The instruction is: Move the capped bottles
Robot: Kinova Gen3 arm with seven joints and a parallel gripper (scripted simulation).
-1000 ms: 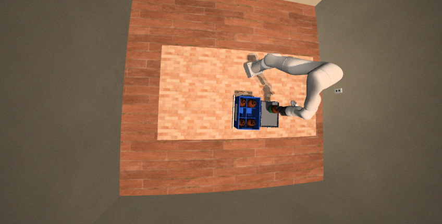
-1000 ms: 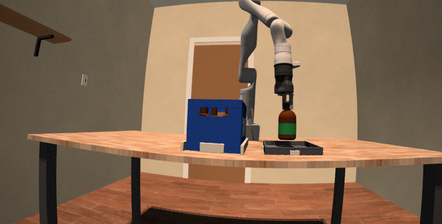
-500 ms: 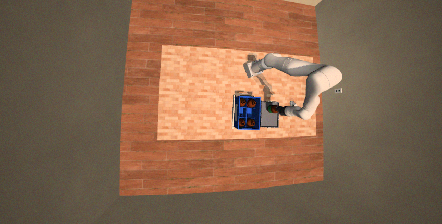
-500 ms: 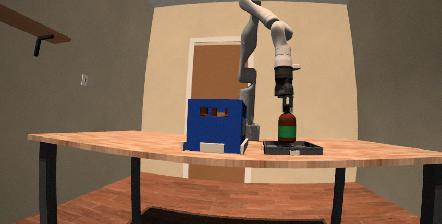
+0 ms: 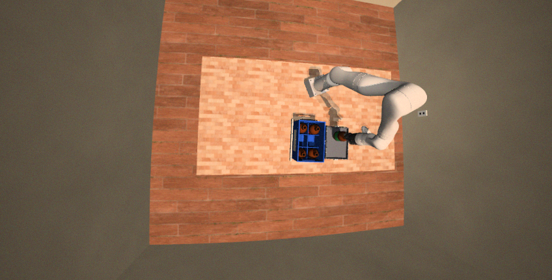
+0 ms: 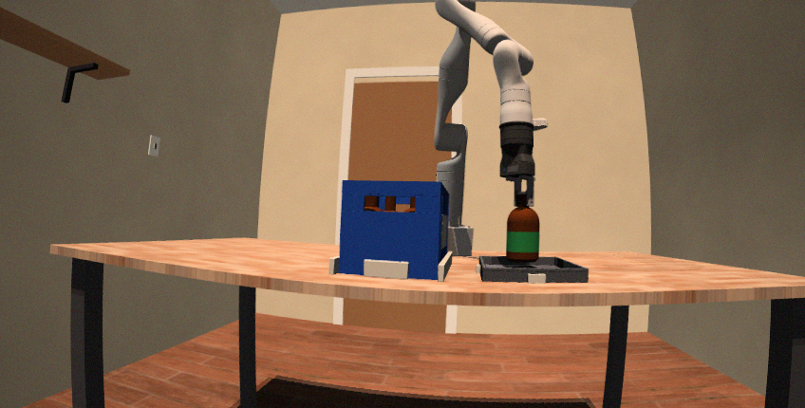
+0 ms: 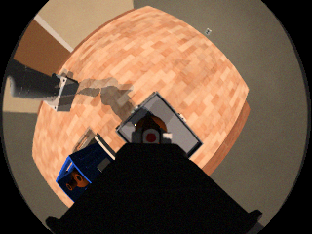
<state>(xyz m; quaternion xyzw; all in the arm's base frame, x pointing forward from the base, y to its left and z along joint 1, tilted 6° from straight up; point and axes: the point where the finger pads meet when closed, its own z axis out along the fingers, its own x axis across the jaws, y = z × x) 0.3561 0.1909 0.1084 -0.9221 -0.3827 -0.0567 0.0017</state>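
Right now my hand is 60 mm above the glass bottle. Also, from my hand: blue crate: 50 mm ahead, 270 mm to the right, 80 mm below; grey tray: 60 mm ahead, 150 mm below.
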